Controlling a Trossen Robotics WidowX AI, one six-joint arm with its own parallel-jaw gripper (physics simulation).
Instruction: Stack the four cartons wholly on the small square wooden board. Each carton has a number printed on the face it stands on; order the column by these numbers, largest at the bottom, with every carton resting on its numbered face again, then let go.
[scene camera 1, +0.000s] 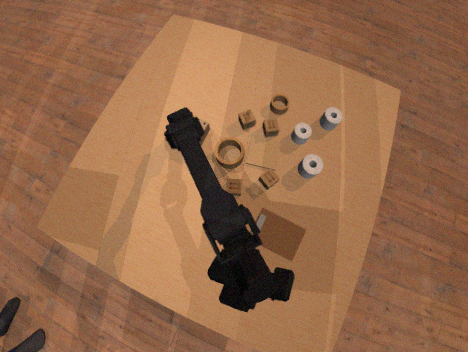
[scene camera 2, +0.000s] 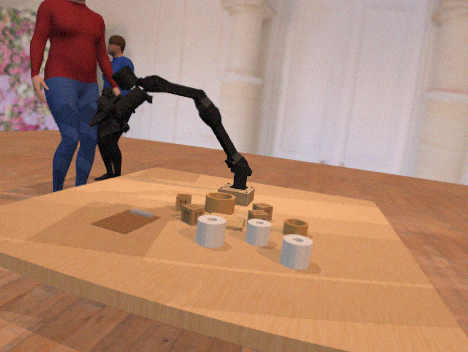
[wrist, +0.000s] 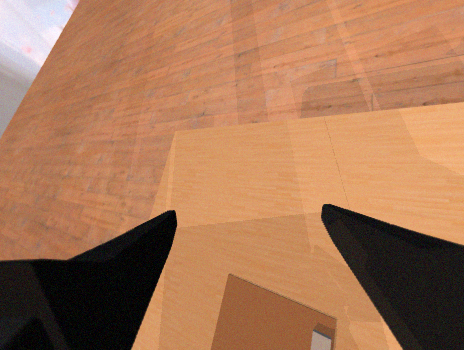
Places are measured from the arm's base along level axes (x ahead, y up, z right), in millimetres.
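Where they show: gripper, fingertip midpoint: (scene camera 2: 95, 131) (wrist: 248, 214); arm's base at its link origin: (scene camera 2: 239, 187).
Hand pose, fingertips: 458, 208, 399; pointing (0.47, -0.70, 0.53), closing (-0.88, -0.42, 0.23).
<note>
Each offset is from my fingertips to the top centre of the thing, as dx, dy, dz. "*": to the spot under its first point.
Four brown cartons stand apart on the table: one carton {-180, -211, -263} (scene camera 1: 233, 187) (scene camera 2: 183, 200) near the large ring, another carton {-72, -211, -346} (scene camera 1: 269, 179) (scene camera 2: 192, 214) nearer the board, a third carton {-249, -211, -546} (scene camera 1: 247, 119) (scene camera 2: 263, 207) and a fourth carton {-145, -211, -551} (scene camera 1: 271, 127) (scene camera 2: 258, 217) side by side near the small ring. Dark marks show on them; their bottom numbers are hidden. The square brown board {+39, -252, -169} (scene camera 1: 285, 236) (scene camera 2: 122, 223) (wrist: 270, 320) lies flat with no carton on it. My gripper (scene camera 2: 96, 130) (wrist: 248, 214) is open and empty, raised high above the table; its fingertips are hidden in scene camera 1.
A light grey strip {* -35, -252, -188} (scene camera 1: 261, 221) (scene camera 2: 142, 213) (wrist: 321, 341) lies at the board's edge. A large wooden ring {-253, -205, -381} (scene camera 1: 229, 164) (scene camera 2: 220, 205), a small ring {-150, -223, -679} (scene camera 1: 279, 111) (scene camera 2: 295, 229) and three white rolls {-19, -205, -578} (scene camera 1: 301, 135) {+59, -196, -457} (scene camera 2: 211, 233) stand about. A thin rod {* -121, -254, -385} (scene camera 1: 260, 166) lies near the cartons.
</note>
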